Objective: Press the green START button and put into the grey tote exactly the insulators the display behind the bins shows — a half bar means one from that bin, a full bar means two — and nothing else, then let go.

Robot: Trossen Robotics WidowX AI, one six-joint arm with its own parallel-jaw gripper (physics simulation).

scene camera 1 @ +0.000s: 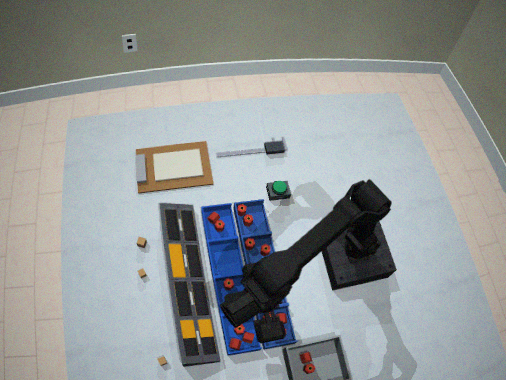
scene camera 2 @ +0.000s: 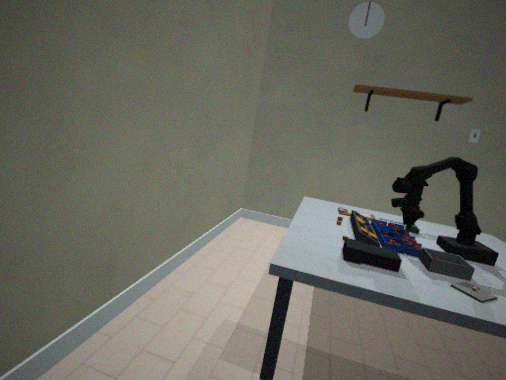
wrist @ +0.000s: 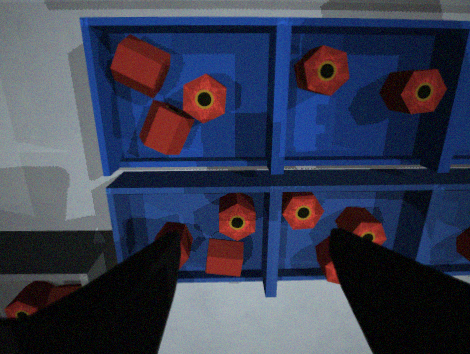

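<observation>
The green START button (scene camera 1: 279, 187) stands beyond the blue bins (scene camera 1: 225, 265) (wrist: 278, 100). On the display (scene camera 1: 218, 356), the second section shows a full left bar; the end section nearest the tote shows two half bars; the others are dark. The grey tote (scene camera 1: 312, 342) (scene camera 2: 447, 268) holds two red insulators (scene camera 1: 306, 357) (scene camera 1: 309, 368). My gripper (scene camera 2: 411, 226) (wrist: 255, 241) is open and empty above the end bins. Below it, the near end bin holds an upright insulator (wrist: 237, 221), a lying one (wrist: 225, 257) and one partly behind the left finger. The arm hides some bins in scene camera 1.
The far end bin holds three insulators, one upright (wrist: 204, 99). A clipboard (scene camera 1: 177, 165), a caliper (scene camera 1: 274, 147) and small brown blocks (scene camera 1: 142, 242) (scene camera 1: 142, 273) (scene camera 1: 162, 360) lie around. A long black box (scene camera 2: 371, 256) stands by the display; a flat plate (scene camera 2: 474, 292) lies near the tote.
</observation>
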